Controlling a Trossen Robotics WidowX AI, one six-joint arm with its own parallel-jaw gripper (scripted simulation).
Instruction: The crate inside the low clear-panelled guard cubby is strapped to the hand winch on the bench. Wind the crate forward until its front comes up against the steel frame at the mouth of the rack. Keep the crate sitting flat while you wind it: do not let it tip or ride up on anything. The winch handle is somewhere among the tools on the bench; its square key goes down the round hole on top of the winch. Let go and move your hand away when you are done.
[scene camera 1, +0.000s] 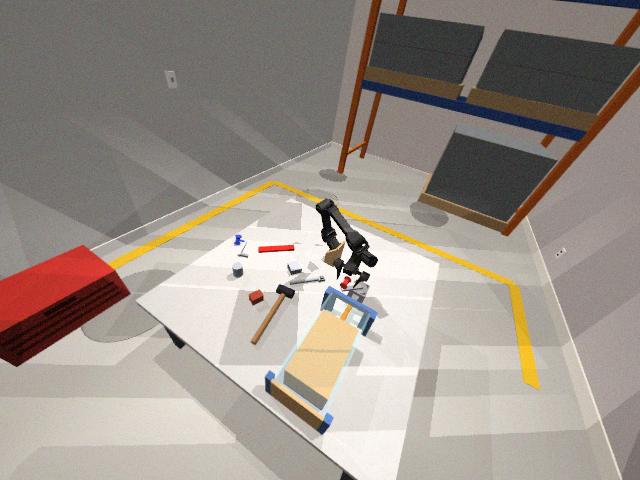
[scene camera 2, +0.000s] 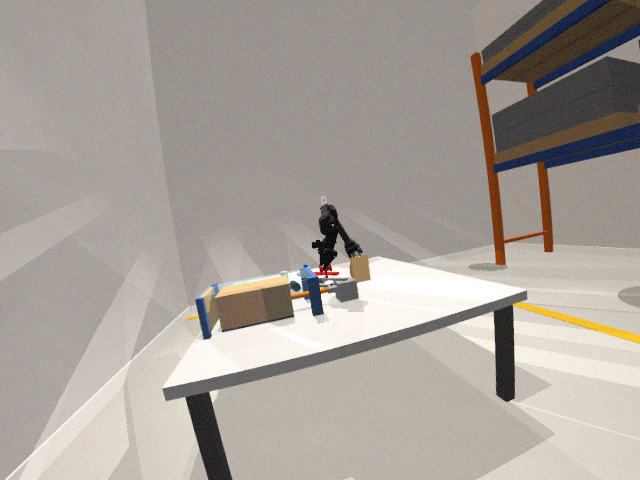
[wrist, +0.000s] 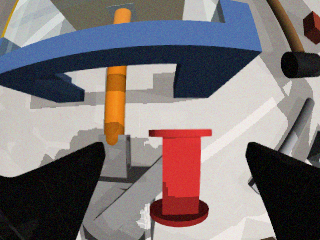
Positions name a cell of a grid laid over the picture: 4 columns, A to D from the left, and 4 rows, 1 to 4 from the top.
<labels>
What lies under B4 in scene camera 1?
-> A clear-panelled cubby.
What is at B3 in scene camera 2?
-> A clear-panelled cubby.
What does my gripper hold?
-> Nothing.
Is my gripper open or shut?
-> Open.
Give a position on a frame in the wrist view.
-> C1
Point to my gripper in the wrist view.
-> At C3
</labels>
